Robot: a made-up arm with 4 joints. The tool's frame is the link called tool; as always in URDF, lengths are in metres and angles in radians.
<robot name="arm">
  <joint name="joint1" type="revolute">
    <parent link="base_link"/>
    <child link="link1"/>
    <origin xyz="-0.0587 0.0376 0.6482" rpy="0 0 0"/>
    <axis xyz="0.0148 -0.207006 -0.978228"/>
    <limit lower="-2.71" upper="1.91"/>
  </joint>
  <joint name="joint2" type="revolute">
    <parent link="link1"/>
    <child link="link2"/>
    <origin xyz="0.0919 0.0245 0.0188" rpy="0 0 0"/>
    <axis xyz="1 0 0"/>
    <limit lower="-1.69" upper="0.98"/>
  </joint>
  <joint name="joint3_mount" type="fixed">
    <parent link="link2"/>
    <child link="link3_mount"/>
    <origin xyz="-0.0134 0.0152 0.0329" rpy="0 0 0"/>
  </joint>
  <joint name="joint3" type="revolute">
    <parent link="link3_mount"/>
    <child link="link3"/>
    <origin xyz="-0.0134 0.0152 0.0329" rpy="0 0 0"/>
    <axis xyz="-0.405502 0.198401 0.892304"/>
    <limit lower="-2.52" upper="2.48"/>
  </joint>
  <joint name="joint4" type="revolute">
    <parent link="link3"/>
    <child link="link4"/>
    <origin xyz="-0.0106 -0.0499 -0.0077" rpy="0 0 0"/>
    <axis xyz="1 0 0"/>
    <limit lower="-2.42" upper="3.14"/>
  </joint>
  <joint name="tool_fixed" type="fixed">
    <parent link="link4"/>
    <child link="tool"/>
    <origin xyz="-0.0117 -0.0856 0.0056" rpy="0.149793 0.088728 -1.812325"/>
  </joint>
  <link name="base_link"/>
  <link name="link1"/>
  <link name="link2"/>
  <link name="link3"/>
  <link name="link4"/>
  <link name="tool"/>
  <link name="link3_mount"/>
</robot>
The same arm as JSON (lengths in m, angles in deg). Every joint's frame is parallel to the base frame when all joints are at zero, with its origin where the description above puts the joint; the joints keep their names.
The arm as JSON. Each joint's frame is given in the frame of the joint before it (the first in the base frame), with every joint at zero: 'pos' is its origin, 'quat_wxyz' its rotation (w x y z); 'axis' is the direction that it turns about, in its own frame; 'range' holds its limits. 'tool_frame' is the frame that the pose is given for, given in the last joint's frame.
{"length_unit": "m", "angle_unit": "deg", "joints": [{"joint": "joint1", "pos": [-0.0587, 0.0376, 0.6482], "quat_wxyz": [1.0, 0.0, 0.0, 0.0], "axis": [0.0148, -0.207006, -0.978228], "range": [-155.27, 109.43]}, {"joint": "joint2", "pos": [0.0919, 0.0245, 0.0188], "quat_wxyz": [1.0, 0.0, 0.0, 0.0], "axis": "+x", "range": [-96.83, 56.15]}, {"joint": "joint3", "pos": [-0.0268, 0.0304, 0.0658], "quat_wxyz": [1.0, 0.0, 0.0, 0.0], "axis": [-0.405502, 0.198401, 0.892304], "range": [-144.39, 142.09]}, {"joint": "joint4", "pos": [-0.0106, -0.0499, -0.0077], "quat_wxyz": [1.0, 0.0, 0.0, 0.0], "axis": "+x", "range": [-138.66, 179.91]}], "tool_frame": {"pos": [-0.0117, -0.0856, 0.0056], "quat_wxyz": [0.611825, 0.080917, -0.031564, -0.78621]}}
